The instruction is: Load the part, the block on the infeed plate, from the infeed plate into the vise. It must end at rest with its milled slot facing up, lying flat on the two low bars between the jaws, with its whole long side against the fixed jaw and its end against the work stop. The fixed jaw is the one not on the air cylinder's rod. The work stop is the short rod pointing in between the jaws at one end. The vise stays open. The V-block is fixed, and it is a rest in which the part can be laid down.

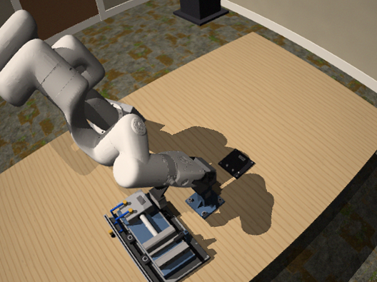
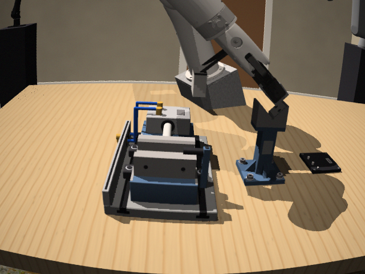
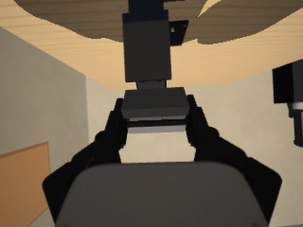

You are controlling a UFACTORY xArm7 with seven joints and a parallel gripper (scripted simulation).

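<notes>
My gripper is now right at the part. Also, from my hand: work stop 15 cm to the right, 10 cm below, 8 cm ahead; then blue base 19 cm below, 1 cm to the left; then blue stand 13 cm below, 1 cm to the left.
</notes>
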